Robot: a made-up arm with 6 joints.
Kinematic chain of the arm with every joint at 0, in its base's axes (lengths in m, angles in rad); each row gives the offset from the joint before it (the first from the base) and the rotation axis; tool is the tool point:
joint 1: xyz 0 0 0.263 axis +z
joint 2: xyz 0 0 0 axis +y
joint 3: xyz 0 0 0.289 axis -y
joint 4: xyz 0 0 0 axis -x
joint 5: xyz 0.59 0 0 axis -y
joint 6: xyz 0 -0.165 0 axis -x
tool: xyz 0 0 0
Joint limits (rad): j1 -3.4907..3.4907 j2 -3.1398..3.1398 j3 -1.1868..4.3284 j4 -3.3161..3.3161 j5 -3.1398..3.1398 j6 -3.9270..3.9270
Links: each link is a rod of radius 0.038 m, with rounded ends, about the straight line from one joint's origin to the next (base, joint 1, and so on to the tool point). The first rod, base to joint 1, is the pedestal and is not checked.
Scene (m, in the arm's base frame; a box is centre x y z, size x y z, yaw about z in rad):
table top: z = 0
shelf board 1: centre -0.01 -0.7 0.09 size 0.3 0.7 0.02 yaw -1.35
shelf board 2: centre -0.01 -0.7 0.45 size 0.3 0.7 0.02 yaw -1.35
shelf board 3: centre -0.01 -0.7 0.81 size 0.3 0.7 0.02 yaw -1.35
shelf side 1: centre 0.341 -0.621 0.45 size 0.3 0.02 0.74 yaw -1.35
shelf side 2: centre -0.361 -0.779 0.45 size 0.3 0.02 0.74 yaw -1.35
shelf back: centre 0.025 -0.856 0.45 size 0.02 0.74 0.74 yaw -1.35
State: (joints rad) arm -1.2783 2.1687 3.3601 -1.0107 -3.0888 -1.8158
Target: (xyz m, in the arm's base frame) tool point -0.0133 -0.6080 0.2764
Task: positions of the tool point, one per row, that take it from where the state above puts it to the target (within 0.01 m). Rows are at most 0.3 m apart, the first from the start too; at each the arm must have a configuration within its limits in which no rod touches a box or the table.
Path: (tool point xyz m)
1: 0.1036 -0.3570 0.7682
2: -0.0102 -0.1443 0.8149
3: -0.1921 -0.0380 0.7372
4: -0.3395 -0.0596 0.5635
5: -0.3639 -0.1465 0.5424
6: -0.3642 -0.2499 0.5113
7: -0.3316 -0.3615 0.4691
8: -0.2609 -0.4686 0.4157
9: -0.1524 -0.5559 0.3512
10: -0.0133 -0.6080 0.2764

